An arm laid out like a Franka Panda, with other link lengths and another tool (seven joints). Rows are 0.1 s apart.
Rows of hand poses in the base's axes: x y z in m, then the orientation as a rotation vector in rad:
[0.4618, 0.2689, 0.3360, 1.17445, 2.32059, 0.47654]
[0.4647, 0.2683, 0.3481, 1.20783, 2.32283, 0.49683]
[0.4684, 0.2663, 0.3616, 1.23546, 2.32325, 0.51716]
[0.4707, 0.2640, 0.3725, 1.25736, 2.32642, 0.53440]
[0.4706, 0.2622, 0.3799, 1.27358, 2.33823, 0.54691]
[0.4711, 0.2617, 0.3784, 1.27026, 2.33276, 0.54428]
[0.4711, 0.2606, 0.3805, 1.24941, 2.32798, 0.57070]
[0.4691, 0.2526, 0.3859, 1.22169, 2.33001, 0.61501]
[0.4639, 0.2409, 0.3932, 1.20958, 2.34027, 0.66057]
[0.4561, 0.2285, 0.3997, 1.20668, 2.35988, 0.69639]
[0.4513, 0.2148, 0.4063, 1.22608, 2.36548, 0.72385]
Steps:
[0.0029, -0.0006, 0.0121, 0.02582, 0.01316, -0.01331]
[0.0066, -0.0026, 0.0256, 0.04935, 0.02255, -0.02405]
[0.0089, -0.0049, 0.0365, 0.06926, 0.03229, -0.03093]
[0.0088, -0.0067, 0.0439, 0.08548, 0.04725, -0.03177]
[0.0093, -0.0072, 0.0424, 0.08158, 0.04174, -0.03299]
[0.0093, -0.0083, 0.0445, 0.09176, 0.02396, -0.01830]
[0.0073, -0.0163, 0.0499, 0.11341, 0.00616, 0.00707]
[0.0021, -0.0280, 0.0572, 0.14278, 0.00270, 0.02786]
[-0.0057, -0.0404, 0.0637, 0.16996, 0.01287, 0.04555]
[-0.0105, -0.0541, 0.0703, 0.19619, 0.02306, 0.04323]

